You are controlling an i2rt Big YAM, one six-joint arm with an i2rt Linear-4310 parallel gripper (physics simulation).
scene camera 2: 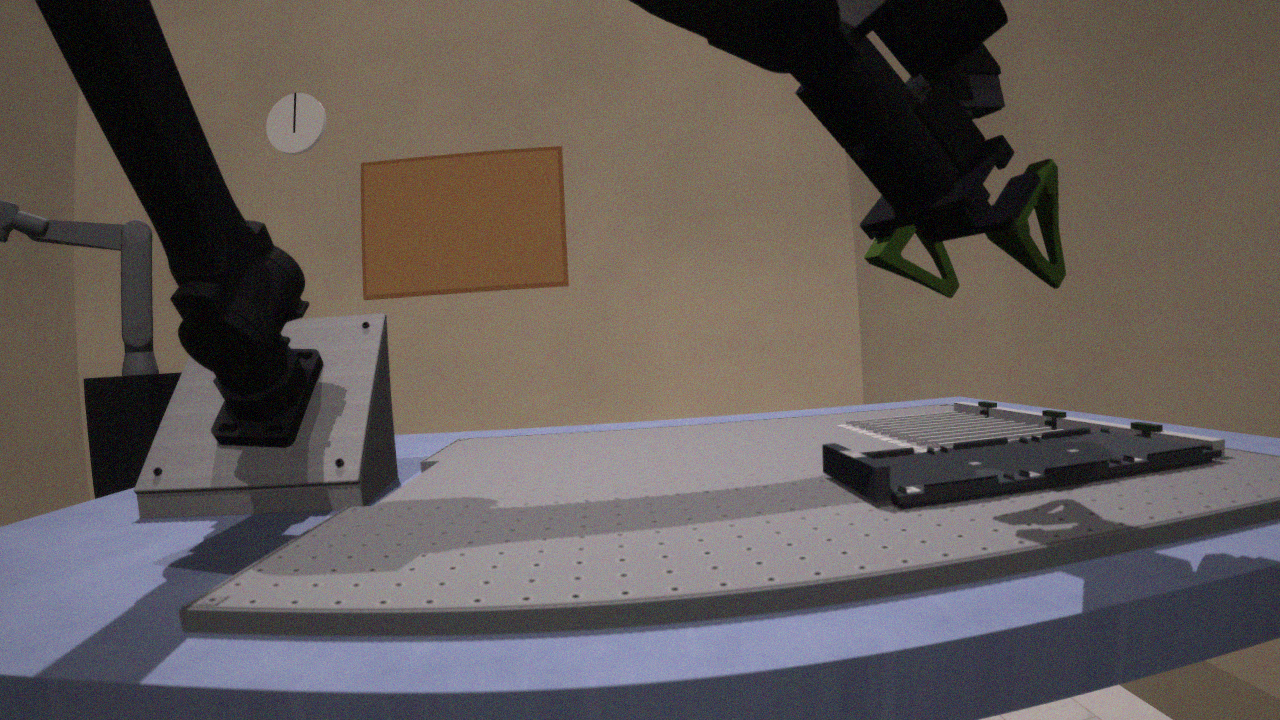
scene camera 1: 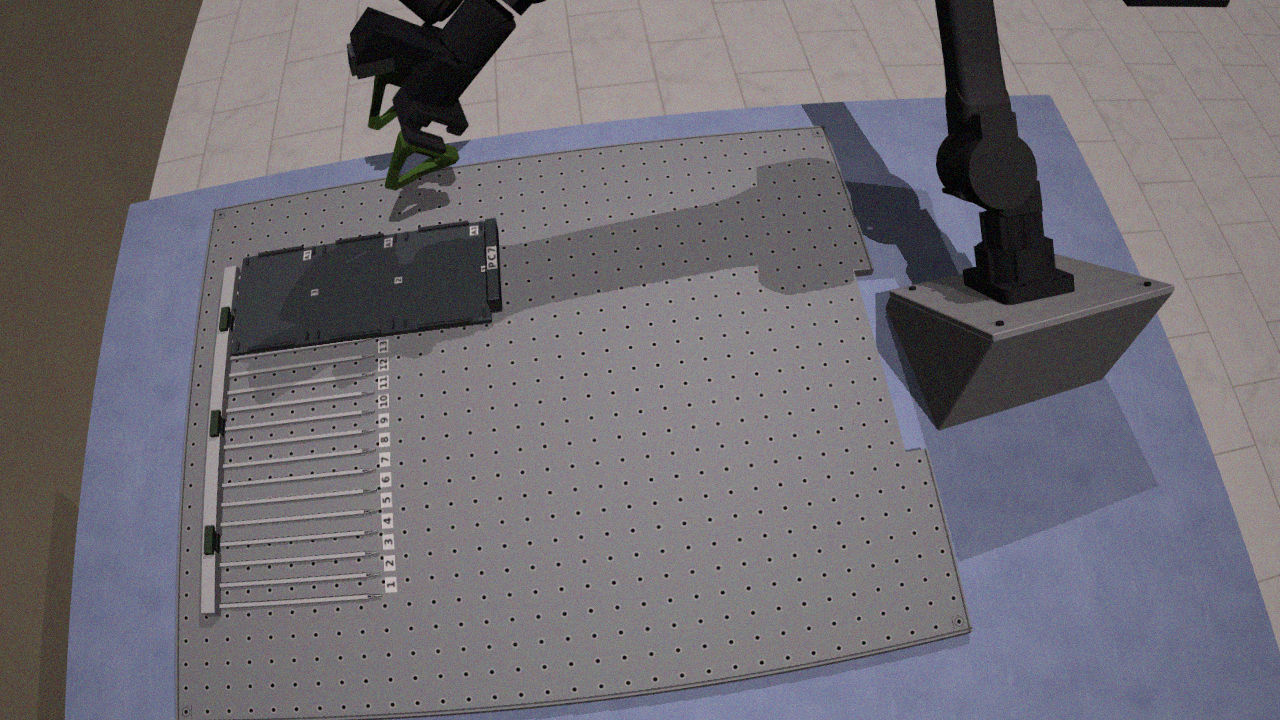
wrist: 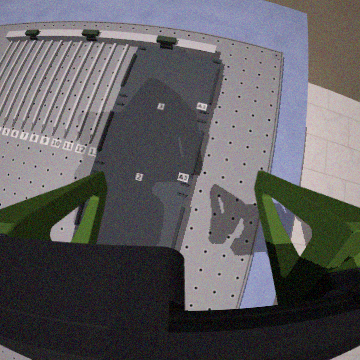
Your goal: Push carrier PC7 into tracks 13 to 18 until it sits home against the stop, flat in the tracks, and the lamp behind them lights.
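Places are measured from the arm's base along level axes (x right, y back, z down), in metres.
Pixels of known places: gripper, between the fingertips: (scene camera 2: 1003,287) (scene camera 1: 381,157) (wrist: 180,178); arm's base, origin of its link: (scene camera 2: 272,399) (scene camera 1: 1017,286).
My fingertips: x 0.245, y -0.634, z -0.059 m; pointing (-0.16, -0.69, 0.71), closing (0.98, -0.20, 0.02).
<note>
Ahead of a thing's pixels: the offset from my fingertips to its top centre. "spot": to the spot under its first point. Level surfaces: height alone.
Carrier PC7 {dy -0.060, dx -0.058, dz +0.122 m} (scene camera 1: 358,308) (scene camera 2: 1074,458) (wrist: 145,150), a wide dark grey plate with a raised labelled end bar, lies over the tracks beyond label 13 and hides them. Its far end is at or very close to the pale stop rail {spot: dy -0.240, dx -0.158, dz +0.136 m} (scene camera 1: 214,385) (wrist: 120,38); I cannot tell whether they touch. It looks about flat. The dark green block {spot: dy -0.229, dx -0.074, dz +0.129 m} (scene camera 1: 224,318) (scene camera 2: 1146,428) (wrist: 166,41) on the rail behind it shows no light. My gripper (scene camera 1: 383,156) (scene camera 2: 1005,289) (wrist: 180,178) is open and empty, in the air above the carrier's outer side, touching nothing.
Bare track strips {spot: dy -0.139, dx -0.251, dz +0.151 m} (scene camera 1: 299,454) (wrist: 65,85) with number labels lie beside the carrier. Two more green blocks (scene camera 1: 215,422) (scene camera 1: 209,540) sit on the rail. The perforated board {dz +0.152 m} (scene camera 1: 626,465) carries all this. The arm's wedge base (scene camera 1: 1047,376) (scene camera 2: 375,402) stands at the board's opposite end.
</note>
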